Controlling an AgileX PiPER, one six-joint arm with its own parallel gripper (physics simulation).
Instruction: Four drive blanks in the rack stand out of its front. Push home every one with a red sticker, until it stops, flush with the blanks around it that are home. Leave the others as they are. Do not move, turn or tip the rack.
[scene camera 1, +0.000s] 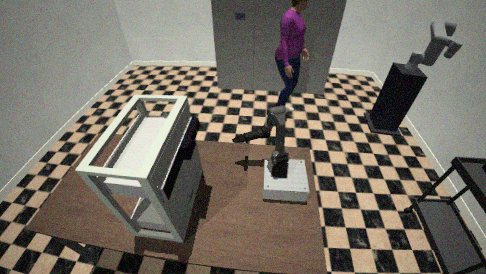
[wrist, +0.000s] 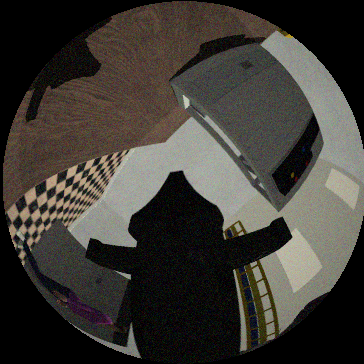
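Observation:
Visible: a rack (scene camera 1: 157, 159). A second view gives the same rack (wrist: 274, 128), together with my gripper (wrist: 177, 178).

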